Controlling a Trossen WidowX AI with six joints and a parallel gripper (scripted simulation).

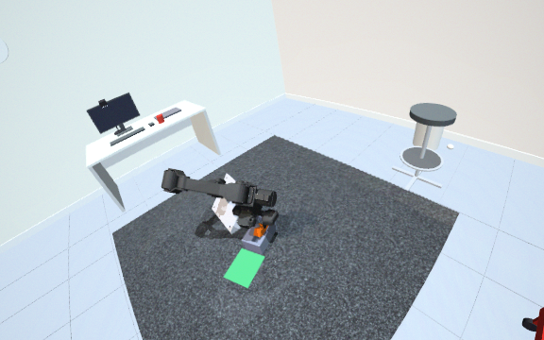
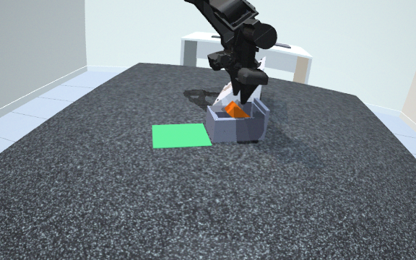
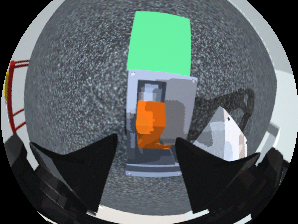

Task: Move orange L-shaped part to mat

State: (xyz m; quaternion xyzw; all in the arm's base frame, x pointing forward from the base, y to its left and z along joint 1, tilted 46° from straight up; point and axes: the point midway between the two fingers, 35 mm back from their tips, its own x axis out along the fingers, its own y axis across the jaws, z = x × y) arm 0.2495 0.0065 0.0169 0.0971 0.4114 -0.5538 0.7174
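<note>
Now: gripper tip 70 mm above the orange L-shaped part, 30 mm past it and 20 mm to the right of it. The rest, counted from my gripper tip: green mat (140 mm to the right, 120 mm below, 60 mm ahead).
</note>
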